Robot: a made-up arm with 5 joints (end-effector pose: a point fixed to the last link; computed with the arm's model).
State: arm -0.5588 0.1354 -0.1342 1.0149 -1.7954
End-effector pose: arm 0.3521 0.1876 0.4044 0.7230 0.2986 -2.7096
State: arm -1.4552 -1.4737 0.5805 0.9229 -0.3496
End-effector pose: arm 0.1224 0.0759 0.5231 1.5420 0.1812 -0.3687
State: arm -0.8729 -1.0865 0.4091 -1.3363 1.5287
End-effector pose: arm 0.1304 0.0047 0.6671 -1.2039 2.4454 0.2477
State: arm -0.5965 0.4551 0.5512 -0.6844 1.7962
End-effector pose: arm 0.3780 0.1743 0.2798 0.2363 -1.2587 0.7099
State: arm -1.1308 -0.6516 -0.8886 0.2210 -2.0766
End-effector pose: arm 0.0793 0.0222 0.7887 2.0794 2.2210 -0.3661
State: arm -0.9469 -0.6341 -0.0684 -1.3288 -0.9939
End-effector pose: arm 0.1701 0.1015 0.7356 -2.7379 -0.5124 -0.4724
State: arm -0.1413 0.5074 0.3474 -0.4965 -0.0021
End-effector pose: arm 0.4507 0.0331 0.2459 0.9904 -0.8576 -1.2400
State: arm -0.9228 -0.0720 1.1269 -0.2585 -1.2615
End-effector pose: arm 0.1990 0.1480 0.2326 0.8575 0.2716 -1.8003
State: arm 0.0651 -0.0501 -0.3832 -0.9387 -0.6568
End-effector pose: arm 0.4249 -0.0172 0.6738 2.6894 -1.4329 -0.2769
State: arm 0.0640 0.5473 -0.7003 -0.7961 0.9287
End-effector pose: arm 0.5181 -0.0451 0.5620 0.7251 -2.4382 -0.2826
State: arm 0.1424 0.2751 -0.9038 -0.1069 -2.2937
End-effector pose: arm 0.4746 -0.0102 0.6562 -2.4884 -0.7433 1.0461
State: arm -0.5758 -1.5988 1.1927 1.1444 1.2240
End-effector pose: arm 0.2229 0.0504 0.4079 0.3713 -0.7470 0.2156
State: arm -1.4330 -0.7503 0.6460 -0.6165 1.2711
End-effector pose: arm 0.1510 0.2004 0.5717 1.8000 -1.5298 0.5739
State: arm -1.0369 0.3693 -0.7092 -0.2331 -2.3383
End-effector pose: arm 0.2745 0.3542 0.5819 1.6435 2.0804 -1.4315
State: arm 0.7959 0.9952 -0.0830 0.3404 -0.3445
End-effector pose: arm 0.3235 -0.2106 0.1406 0.2338 -0.3731 -2.6808
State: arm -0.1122 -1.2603 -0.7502 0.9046 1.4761
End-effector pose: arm -0.0468 -0.0300 0.7107 0.2764 -2.6624 0.0055
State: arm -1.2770 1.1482 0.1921 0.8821 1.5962
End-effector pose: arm 0.1648 0.1534 0.1025 -0.4092 0.5662 1.2533
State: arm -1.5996 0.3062 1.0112 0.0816 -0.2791
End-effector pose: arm 0.1102 0.1121 0.1921 0.1702 0.0264 -0.2497
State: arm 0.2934 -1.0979 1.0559 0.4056 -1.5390
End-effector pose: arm 0.3008 -0.0245 0.3946 -1.6487 0.2705 2.4026
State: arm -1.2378 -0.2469 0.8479 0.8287 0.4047
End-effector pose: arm 0.1832 0.1518 0.3015 0.1316 -0.0509 0.0716
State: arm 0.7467 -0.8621 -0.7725 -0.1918 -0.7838
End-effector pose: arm 0.0896 0.0419 0.7913 -2.2402 2.1585 -0.3997
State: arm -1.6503 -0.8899 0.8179 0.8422 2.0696
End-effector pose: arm 0.0850 0.1887 0.4414 0.5273 -0.8124 2.0129
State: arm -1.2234 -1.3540 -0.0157 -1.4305 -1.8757
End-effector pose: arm 0.0220 -0.1399 0.6916 -1.6012 -1.5346 -1.4034
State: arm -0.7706 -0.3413 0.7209 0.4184 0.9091
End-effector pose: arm 0.3048 0.1574 0.3624 0.5076 -0.5832 0.1034
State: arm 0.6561 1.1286 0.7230 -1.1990 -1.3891
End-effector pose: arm 0.2693 -0.0806 0.0961 -1.1252 0.5010 2.4219
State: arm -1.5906 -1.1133 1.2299 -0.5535 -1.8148
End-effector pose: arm 0.0678 0.1851 0.4355 1.3382 1.7475 -1.0955
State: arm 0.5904 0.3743 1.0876 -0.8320 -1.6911
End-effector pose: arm 0.2958 -0.0767 0.1923 -1.1643 0.2788 2.2072
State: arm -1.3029 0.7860 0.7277 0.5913 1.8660
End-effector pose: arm 0.1420 0.1145 0.1447 -0.2869 0.5204 1.5564
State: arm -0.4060 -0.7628 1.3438 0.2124 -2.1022
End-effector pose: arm 0.2422 0.0957 0.2927 -1.0247 -0.5188 2.7991
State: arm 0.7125 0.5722 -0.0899 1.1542 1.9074
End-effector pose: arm 0.3755 -0.2162 0.2740 0.0331 0.0572 -0.3758
